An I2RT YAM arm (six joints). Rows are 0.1 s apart.
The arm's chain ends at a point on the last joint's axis. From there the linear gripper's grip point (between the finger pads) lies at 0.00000 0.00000 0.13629 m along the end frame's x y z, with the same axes.
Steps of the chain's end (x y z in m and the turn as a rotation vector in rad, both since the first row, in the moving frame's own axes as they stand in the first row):
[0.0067 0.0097 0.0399 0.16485 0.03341 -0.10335]
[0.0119 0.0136 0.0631 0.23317 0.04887 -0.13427]
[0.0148 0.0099 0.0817 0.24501 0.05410 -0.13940]
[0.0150 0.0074 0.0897 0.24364 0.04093 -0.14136]
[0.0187 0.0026 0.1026 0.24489 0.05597 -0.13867]
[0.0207 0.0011 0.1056 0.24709 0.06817 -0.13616]
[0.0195 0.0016 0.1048 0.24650 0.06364 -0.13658]
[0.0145 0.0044 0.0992 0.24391 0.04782 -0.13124]
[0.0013 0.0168 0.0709 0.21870 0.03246 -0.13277]
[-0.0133 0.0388 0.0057 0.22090 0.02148 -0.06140]
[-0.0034 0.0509 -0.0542 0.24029 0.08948 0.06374]
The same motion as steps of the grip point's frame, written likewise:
[0.0101 -0.0129 0.0380 0.16485 0.03341 -0.10335]
[0.0164 -0.0182 0.0593 0.23317 0.04887 -0.13427]
[0.0198 -0.0235 0.0774 0.24501 0.05410 -0.13940]
[0.0182 -0.0258 0.0856 0.24364 0.04093 -0.14136]
[0.0239 -0.0308 0.0983 0.24489 0.05597 -0.13867]
[0.0276 -0.0327 0.1012 0.24709 0.06817 -0.13616]
[0.0258 -0.0321 0.1004 0.24650 0.06364 -0.13658]
[0.0188 -0.0288 0.0950 0.24391 0.04782 -0.13124]
[0.0037 -0.0130 0.0676 0.21870 0.03246 -0.13277]
[-0.0113 0.0089 0.0024 0.22090 0.02148 -0.06140]
[0.0097 0.0189 -0.0587 0.24029 0.08948 0.06374]

